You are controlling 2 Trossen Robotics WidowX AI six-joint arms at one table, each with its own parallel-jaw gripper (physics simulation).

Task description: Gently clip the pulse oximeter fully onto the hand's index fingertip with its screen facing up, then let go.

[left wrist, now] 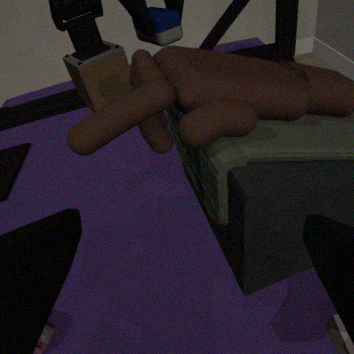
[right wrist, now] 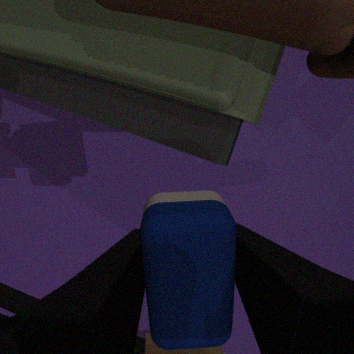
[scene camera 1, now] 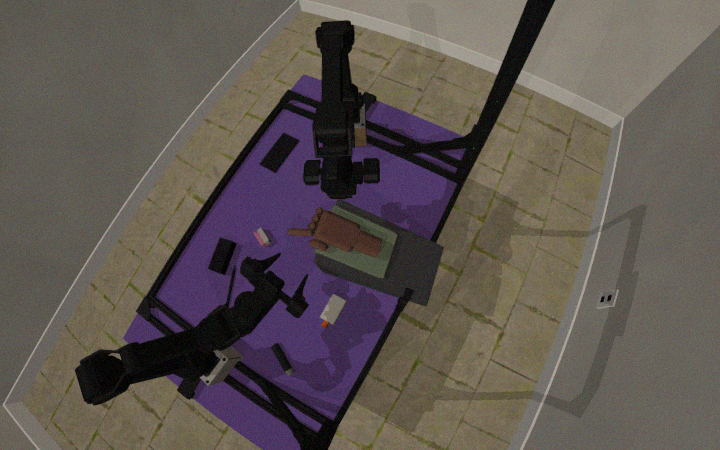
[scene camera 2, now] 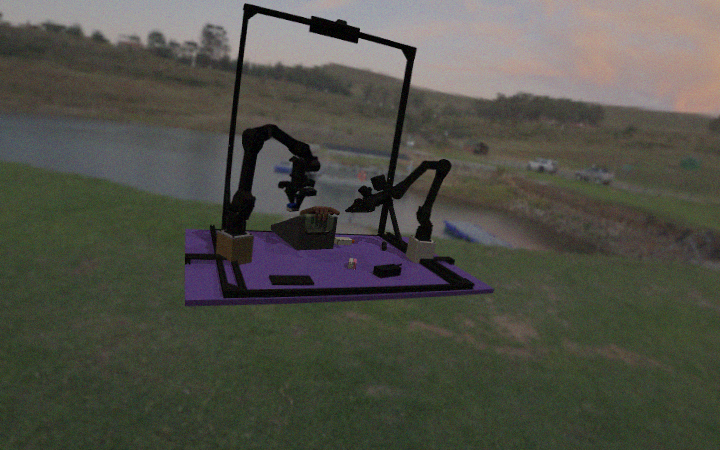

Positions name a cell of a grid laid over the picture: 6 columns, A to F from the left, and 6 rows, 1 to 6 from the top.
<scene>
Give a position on a blue pulse oximeter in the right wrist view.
D5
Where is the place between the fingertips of my right gripper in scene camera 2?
C3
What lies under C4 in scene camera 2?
A dark slab.
</scene>
